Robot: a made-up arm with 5 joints. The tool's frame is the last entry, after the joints. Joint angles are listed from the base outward. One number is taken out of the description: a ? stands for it. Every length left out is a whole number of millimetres.
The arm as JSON. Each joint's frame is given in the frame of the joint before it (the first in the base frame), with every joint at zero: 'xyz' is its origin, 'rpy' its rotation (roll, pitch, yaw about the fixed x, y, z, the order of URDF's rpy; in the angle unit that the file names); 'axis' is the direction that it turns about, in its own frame. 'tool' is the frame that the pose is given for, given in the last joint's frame.
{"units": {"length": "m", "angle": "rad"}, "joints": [
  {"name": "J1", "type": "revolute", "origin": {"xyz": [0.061, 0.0, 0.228], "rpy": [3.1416, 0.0, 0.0]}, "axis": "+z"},
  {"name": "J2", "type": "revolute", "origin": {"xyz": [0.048, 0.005, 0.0], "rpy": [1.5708, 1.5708, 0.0]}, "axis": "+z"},
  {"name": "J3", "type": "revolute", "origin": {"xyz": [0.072, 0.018, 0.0], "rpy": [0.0, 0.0, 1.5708]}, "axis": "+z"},
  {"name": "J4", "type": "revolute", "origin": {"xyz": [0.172, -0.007, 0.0], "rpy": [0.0, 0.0, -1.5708]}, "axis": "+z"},
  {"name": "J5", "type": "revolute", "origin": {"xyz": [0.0, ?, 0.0], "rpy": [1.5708, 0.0, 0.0]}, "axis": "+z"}
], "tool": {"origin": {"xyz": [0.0, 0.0, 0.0], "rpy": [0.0, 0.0, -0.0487]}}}
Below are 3 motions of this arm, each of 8 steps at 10 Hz.
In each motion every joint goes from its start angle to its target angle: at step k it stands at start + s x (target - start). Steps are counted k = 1, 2, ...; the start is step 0. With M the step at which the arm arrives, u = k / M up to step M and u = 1 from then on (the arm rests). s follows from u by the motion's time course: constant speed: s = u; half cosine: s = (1 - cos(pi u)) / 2; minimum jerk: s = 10 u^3 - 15 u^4 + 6 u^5.
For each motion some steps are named. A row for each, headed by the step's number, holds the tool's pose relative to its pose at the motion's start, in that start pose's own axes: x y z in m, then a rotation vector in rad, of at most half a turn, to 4 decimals.
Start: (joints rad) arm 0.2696 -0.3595 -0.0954 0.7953 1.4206
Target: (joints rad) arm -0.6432 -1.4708 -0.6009 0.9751 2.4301
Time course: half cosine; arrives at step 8
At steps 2, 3, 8:
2: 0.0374 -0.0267 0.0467 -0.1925 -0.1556 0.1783
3: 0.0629 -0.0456 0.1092 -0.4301 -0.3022 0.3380
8: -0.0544 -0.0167 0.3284 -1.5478 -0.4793 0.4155

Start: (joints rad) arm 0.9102 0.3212 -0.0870 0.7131 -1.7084
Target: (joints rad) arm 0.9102 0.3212 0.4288 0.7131 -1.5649
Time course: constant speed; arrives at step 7
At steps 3, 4, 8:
3: 0.0089 -0.0471 -0.0208 -0.2184 -0.0343 0.0612
4: 0.0120 -0.0637 -0.0254 -0.2917 -0.0427 0.0814
8: 0.0216 -0.1147 -0.0314 -0.5129 -0.0590 0.1403

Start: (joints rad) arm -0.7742 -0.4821 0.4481 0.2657 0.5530
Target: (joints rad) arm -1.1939 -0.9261 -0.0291 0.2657 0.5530
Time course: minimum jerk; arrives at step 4
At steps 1, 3, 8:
1: 0.0245 0.0002 0.0091 -0.0087 -0.1041 0.0080
3: 0.1561 -0.0114 0.1501 -0.0609 -0.8982 -0.0698
8: 0.1627 -0.0164 0.1742 -0.0677 -0.9989 -0.0986

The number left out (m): 0.08
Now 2 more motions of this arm.
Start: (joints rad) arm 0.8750 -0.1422 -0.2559 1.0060 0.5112
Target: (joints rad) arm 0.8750 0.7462 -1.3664 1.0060 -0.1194
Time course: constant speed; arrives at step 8
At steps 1, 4, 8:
1: 0.0073 -0.0036 -0.0032 -0.0114 -0.0253 -0.0788
4: 0.0238 -0.0119 -0.0139 -0.0335 -0.1064 -0.3150
8: 0.0330 -0.0164 -0.0268 -0.0331 -0.2234 -0.6280

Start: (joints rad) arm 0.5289 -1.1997 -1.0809 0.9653 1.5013
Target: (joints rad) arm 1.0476 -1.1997 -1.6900 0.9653 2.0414
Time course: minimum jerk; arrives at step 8
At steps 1, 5, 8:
1: 0.0011 -0.0016 0.0014 -0.0099 0.0009 0.0167
5: 0.0744 -0.0402 0.0758 -0.4421 0.0478 0.7638
8: 0.1090 -0.0356 0.1078 -0.6140 0.0669 1.0493

